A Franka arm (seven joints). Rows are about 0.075 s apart.
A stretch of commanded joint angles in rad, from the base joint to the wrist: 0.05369 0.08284 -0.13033 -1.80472 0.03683 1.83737 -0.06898; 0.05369 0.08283 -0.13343 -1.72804 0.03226 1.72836 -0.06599; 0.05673 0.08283 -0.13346 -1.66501 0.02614 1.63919 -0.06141; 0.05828 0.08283 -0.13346 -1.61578 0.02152 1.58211 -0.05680; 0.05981 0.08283 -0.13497 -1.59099 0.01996 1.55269 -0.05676; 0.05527 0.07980 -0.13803 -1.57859 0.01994 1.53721 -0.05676; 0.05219 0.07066 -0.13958 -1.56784 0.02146 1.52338 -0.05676; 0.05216 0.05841 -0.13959 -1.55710 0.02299 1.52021 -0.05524; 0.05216 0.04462 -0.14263 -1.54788 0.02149 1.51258 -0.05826; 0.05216 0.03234 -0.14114 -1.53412 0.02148 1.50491 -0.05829
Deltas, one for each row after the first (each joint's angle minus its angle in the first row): 0.00000 -0.00001 -0.00310 0.07668 -0.00457 -0.10901 0.00299; 0.00304 -0.00001 -0.00313 0.13971 -0.01069 -0.19818 0.00757; 0.00459 -0.00001 -0.00313 0.18894 -0.01531 -0.25526 0.01218; 0.00612 -0.00001 -0.00464 0.21373 -0.01687 -0.28468 0.01222; 0.00158 -0.00304 -0.00770 0.22613 -0.01689 -0.30016 0.01222; -0.00150 -0.01218 -0.00925 0.23688 -0.01537 -0.31399 0.01222; -0.00153 -0.02443 -0.00926 0.24762 -0.01384 -0.31716 0.01374; -0.00153 -0.03822 -0.01230 0.25684 -0.01534 -0.32479 0.01072; -0.00153 -0.05050 -0.01081 0.27060 -0.01535 -0.33246 0.01069
